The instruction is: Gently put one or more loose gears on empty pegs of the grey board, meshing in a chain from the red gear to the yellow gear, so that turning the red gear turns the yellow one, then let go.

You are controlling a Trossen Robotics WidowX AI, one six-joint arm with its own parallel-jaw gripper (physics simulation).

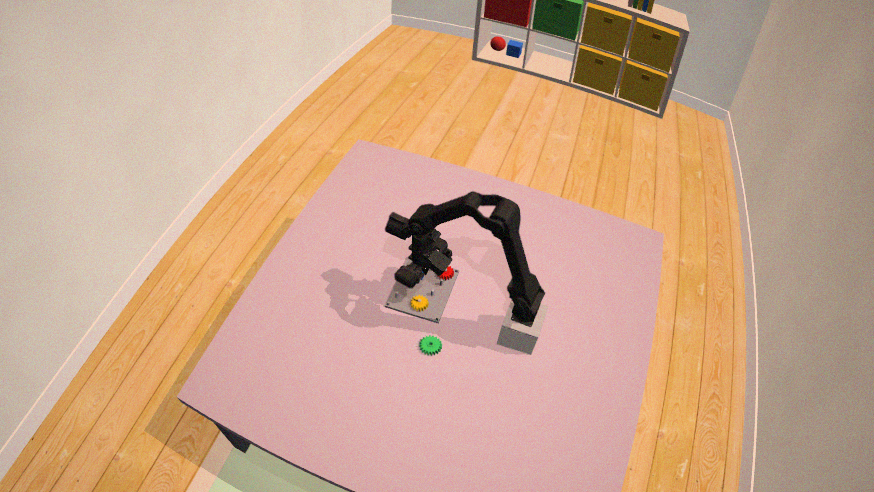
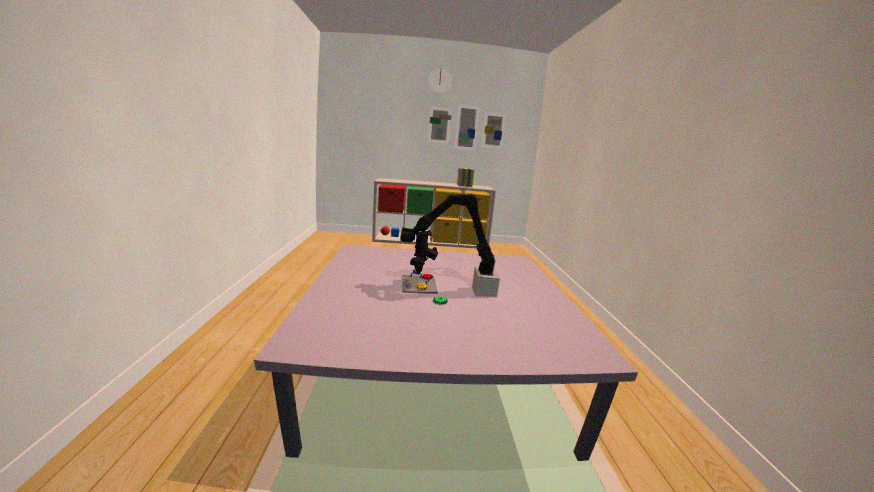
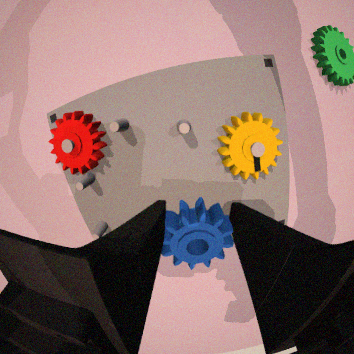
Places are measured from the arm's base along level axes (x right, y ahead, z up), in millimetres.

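Where they show: gripper, fingertip midpoint: (image 1: pixel 420 278) (image 2: pixel 419 273) (image 3: pixel 198 208); arm's base, origin of the base link: (image 1: pixel 524 314) (image 2: pixel 485 272).
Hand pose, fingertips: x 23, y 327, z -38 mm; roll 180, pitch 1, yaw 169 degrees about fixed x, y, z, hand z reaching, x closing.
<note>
Each offset is from my fingertips to the centre of the thing. Level surfaces: height alone.
My gripper (image 1: pixel 422 272) (image 2: pixel 417 271) (image 3: pixel 198 208) is shut on the blue gear @(dx +3, dy +14, dz +5 mm) (image 3: pixel 198 240), holding it roughly flat above the edge area of the grey board @(dx +14, dy -2, dz -53 mm) (image 1: pixel 444 300) (image 2: pixel 411 289) (image 3: pixel 150 100). The red gear @(dx +93, dy -43, dz -52 mm) (image 1: pixel 447 273) (image 2: pixel 428 276) (image 3: pixel 80 142) sits on a peg at one end of the board. The yellow gear @(dx -49, dy -19, dz -51 mm) (image 1: pixel 418 302) (image 2: pixel 422 286) (image 3: pixel 240 145) sits on a peg at the other end. Between them stand two empty pegs, one near red @(dx +50, dy -49, dz -50 mm) (image 3: pixel 119 126) and a middle one @(dx +2, dy -39, dz -50 mm) (image 3: pixel 184 128). The green gear @(dx -168, dy -107, dz -60 mm) (image 1: pixel 430 345) (image 2: pixel 440 300) (image 3: pixel 334 56) lies loose on the table.
Two more empty pegs, one below the red gear @(dx +92, dy -9, dz -50 mm) (image 3: pixel 85 181) and one by the left finger (image 3: pixel 101 228), stand on the board. The arm's grey base block (image 1: pixel 518 336) (image 2: pixel 486 284) stands to the right on the pink table @(dz -68 mm) (image 1: pixel 519 427) (image 2: pixel 446 342). The fingers hide part of the board.
</note>
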